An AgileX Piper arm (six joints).
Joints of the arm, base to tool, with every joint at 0 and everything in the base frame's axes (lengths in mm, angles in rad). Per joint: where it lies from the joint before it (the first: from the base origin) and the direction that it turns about. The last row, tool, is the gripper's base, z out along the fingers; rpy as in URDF.
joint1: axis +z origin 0 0 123
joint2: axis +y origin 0 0 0
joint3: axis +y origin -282.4 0 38.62
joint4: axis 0.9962 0 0.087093 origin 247.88 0 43.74
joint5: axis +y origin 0 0 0
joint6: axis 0.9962 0 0.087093 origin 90.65 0 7.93
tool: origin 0 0 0 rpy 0 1.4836 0
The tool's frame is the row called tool.
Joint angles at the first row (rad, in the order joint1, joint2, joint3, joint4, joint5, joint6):
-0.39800 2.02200 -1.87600 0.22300 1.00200 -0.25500
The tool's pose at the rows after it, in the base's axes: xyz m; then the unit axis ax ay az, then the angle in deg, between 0 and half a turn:
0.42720 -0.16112 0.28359 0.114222 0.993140 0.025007 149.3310
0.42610 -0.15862 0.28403 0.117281 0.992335 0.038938 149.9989
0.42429 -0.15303 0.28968 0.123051 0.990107 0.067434 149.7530
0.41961 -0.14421 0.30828 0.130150 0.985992 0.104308 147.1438
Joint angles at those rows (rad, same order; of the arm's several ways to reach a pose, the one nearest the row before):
-0.39799 2.03601 -1.87599 0.22399 1.00299 -0.24199
-0.39801 2.03400 -1.87598 0.24601 1.02398 -0.24002
-0.39800 2.02200 -1.87601 0.30100 1.04801 -0.23999
-0.39801 1.98400 -1.87602 0.38300 1.06202 -0.24001

